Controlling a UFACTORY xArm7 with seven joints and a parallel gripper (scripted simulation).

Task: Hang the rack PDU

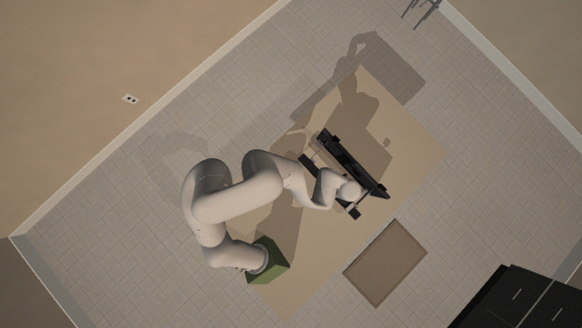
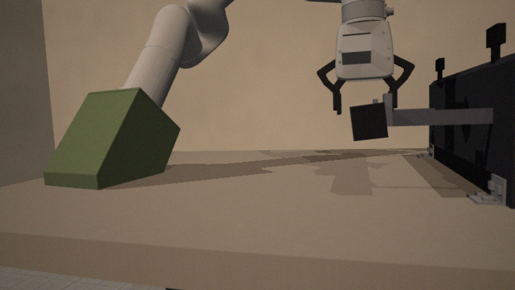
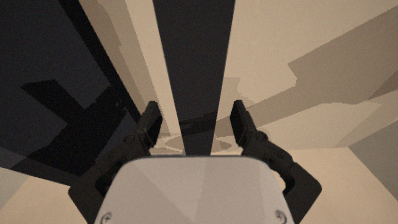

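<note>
The rack PDU is 20 mm ahead of my hand and 10 mm below it. Also, from my hand: black upright panel 160 mm ahead, 40 mm below.
</note>
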